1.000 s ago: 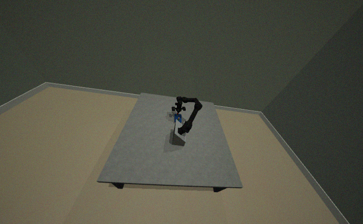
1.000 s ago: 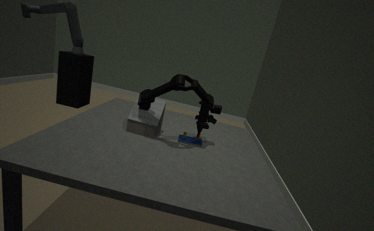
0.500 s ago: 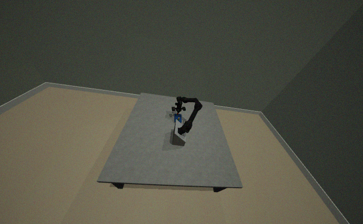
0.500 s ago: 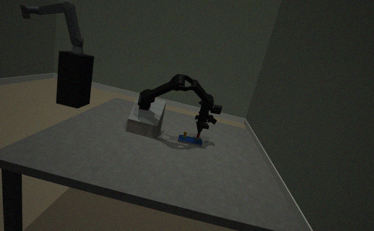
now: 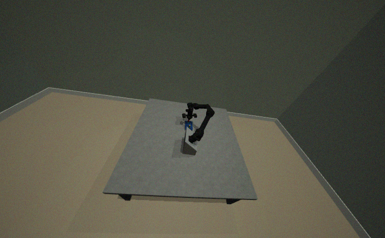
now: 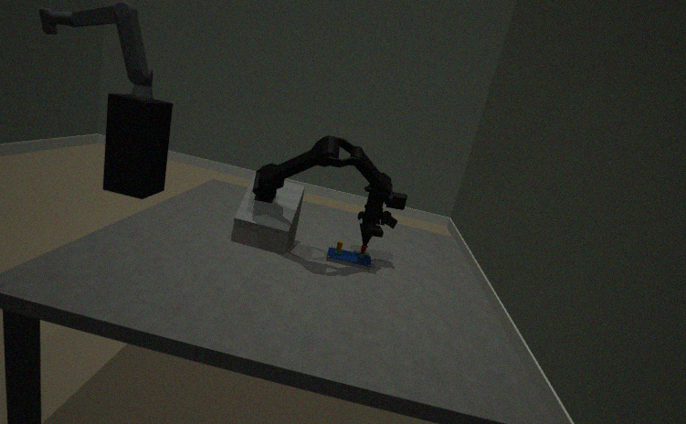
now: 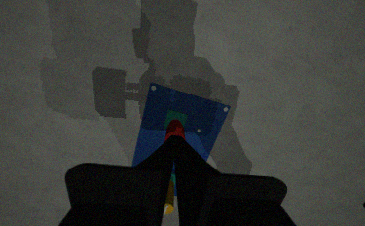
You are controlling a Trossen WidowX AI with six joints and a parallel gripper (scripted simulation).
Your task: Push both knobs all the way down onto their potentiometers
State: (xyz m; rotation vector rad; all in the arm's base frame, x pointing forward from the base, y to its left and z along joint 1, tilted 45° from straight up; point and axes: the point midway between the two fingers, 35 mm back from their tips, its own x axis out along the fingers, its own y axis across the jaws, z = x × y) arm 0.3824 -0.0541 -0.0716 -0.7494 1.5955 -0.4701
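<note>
The red knob is 1 cm below my gripper tip. The rest, counted from my gripper tip: yellow knob 9 cm behind, 2 cm to the right, 1 cm below.
</note>
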